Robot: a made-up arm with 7 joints.
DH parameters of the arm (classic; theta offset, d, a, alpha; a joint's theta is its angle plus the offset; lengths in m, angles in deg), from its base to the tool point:
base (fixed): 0 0.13 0 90
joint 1: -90 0.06 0.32 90
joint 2: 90 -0.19 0.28 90
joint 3: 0 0.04 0.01 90
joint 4: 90 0.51 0.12 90
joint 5: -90 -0.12 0.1 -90
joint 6: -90 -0.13 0.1 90
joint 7: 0 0.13 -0.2 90
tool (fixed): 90 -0.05 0 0
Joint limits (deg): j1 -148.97..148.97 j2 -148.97..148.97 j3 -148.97..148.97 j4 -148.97..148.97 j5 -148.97..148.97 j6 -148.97..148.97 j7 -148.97..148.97
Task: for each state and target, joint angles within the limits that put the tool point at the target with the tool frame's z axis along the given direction. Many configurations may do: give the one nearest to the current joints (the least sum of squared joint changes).
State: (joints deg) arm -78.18 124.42 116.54 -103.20 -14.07 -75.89 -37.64
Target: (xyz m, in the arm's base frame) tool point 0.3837 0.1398 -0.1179 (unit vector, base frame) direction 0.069 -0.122 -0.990
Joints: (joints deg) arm -98.47 128.35 79.37 -97.59 -33.38 -71.16 -18.60
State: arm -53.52 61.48 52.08 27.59 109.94 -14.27 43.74
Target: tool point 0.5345 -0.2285 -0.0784 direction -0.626 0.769 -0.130
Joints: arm -40.02 89.98 69.76 -9.74 56.64 -39.79 25.00
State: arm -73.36 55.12 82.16 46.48 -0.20 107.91 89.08
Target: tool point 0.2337 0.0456 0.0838 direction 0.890 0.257 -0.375
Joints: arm -31.23 85.24 106.17 57.74 27.68 148.97 121.01
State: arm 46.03 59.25 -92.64 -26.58 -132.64 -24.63 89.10
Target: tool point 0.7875 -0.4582 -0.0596 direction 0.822 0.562 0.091
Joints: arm 43.68 97.67 -85.70 -46.75 -133.20 18.93 68.82
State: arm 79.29 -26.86 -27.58 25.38 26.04 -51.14 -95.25
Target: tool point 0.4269 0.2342 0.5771 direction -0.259 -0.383 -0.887
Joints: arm 81.97 -20.74 -37.03 23.35 0.63 -67.45 -82.61
